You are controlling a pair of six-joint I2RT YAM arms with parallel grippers.
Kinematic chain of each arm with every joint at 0, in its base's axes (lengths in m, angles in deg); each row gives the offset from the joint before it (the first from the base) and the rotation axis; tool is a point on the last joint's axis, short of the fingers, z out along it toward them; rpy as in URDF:
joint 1: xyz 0 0 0.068 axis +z
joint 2: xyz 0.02 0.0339 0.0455 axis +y
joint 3: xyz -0.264 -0.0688 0 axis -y
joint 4: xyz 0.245 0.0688 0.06 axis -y
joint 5: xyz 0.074 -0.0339 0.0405 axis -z
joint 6: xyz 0.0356 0 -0.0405 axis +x
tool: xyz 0 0 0 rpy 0 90 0
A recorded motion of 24 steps. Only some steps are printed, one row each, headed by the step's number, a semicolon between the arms.
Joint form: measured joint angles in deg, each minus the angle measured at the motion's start. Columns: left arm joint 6, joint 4, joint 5, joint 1, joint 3, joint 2; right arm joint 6, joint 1, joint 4, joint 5, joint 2, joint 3.
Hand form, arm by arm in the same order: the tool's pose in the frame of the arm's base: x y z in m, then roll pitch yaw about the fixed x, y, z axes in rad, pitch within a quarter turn. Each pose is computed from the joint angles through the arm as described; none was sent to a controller.
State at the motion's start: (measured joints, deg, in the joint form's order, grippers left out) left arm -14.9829 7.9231 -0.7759 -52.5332 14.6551 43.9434; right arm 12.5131 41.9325 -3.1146 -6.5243 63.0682 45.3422
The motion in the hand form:
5: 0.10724 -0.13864 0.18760 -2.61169 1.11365 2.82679; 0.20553 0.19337 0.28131 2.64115 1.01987 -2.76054
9: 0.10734 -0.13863 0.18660 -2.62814 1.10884 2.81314; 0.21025 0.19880 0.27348 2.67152 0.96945 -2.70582
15: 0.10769 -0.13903 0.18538 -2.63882 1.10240 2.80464; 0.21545 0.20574 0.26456 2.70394 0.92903 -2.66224
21: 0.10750 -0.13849 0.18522 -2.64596 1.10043 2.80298; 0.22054 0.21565 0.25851 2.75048 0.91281 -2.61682
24: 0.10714 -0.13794 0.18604 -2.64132 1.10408 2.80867; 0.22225 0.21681 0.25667 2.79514 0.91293 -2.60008
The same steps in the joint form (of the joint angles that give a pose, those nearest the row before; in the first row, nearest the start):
5: 0.50 -0.74 -0.48 0.00 0.13 0.42; -1.99 -0.09 -3.91 -4.72 8.28 5.11
9: 0.66 -1.01 -0.61 0.00 0.13 0.61; -2.82 -0.09 -5.73 -6.19 10.82 6.25
15: 0.66 -1.03 -0.68 0.00 0.13 1.05; -3.56 0.20 -6.58 -6.56 13.66 7.26
21: 0.63 -1.42 -0.96 0.00 0.13 0.85; -4.48 1.05 -6.58 -5.49 16.61 8.72
24: 0.61 -1.60 -1.05 0.00 0.13 0.44; -5.03 1.20 -6.67 -3.61 17.20 8.96

